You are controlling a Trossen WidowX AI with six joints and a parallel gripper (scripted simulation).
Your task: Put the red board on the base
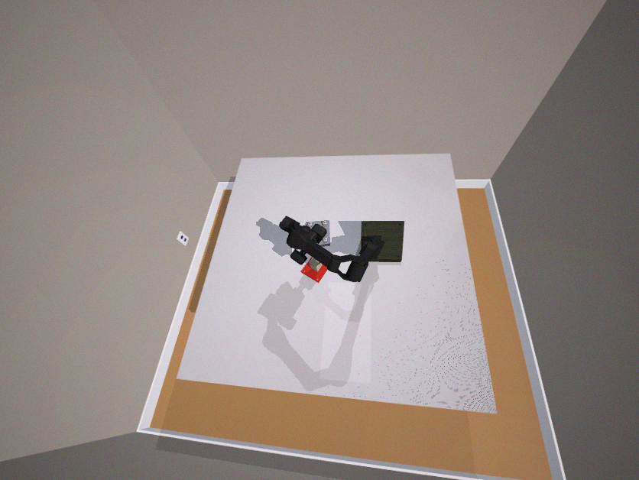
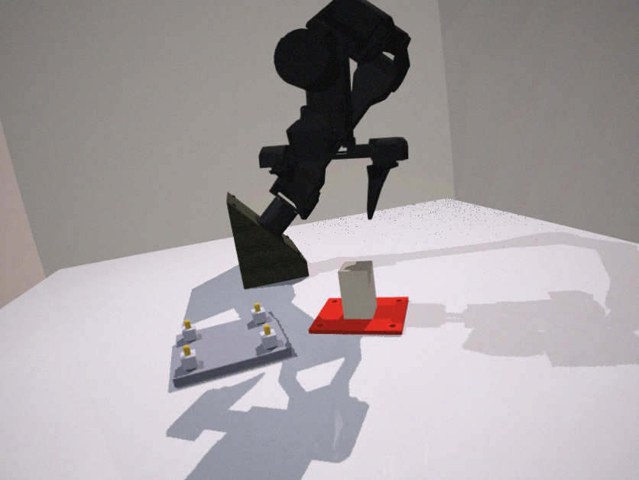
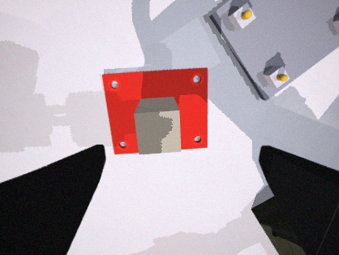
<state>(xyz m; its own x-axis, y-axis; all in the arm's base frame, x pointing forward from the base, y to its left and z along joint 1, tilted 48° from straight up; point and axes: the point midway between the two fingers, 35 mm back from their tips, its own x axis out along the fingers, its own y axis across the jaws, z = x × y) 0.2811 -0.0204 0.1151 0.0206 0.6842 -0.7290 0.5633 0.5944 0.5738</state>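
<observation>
Right now my gripper tip is 20 mm to the right of the red board and 130 mm above it. Round my gripper tip: grey base: 170 mm to the right, 140 mm below.
</observation>
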